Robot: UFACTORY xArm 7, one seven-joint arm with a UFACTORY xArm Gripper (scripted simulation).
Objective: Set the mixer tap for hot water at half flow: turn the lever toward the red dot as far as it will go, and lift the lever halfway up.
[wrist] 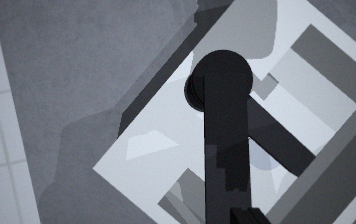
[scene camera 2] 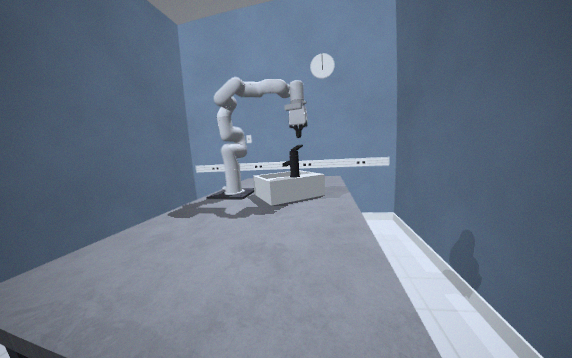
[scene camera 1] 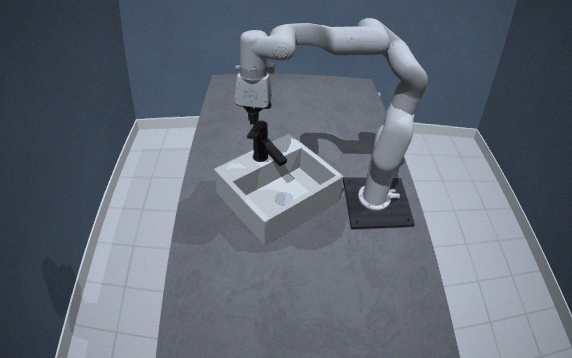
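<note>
Black mixer tap [wrist: 263,128], visible. White sink [wrist: 158,162], likewise.
</note>
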